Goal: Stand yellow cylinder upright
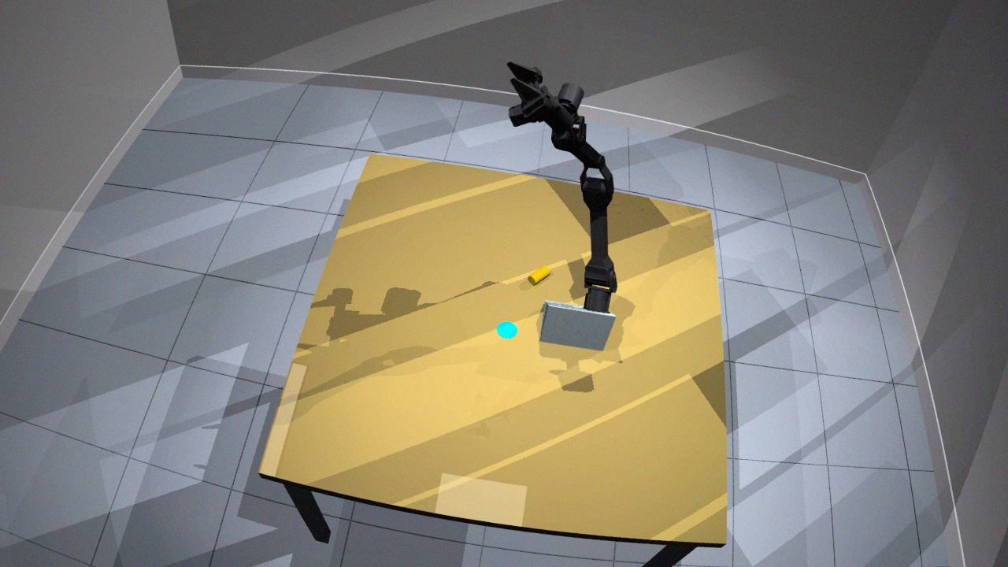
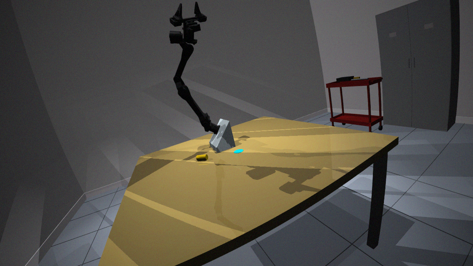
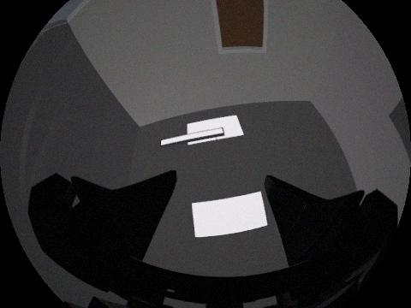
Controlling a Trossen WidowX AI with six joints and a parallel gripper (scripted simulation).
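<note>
The yellow cylinder lies 180 mm behind my gripper tip, 90 mm to the right of it and 820 mm below it. Also, from my gripper tip: cyan circle 80 mm behind, 110 mm to the left, 840 mm below.
</note>
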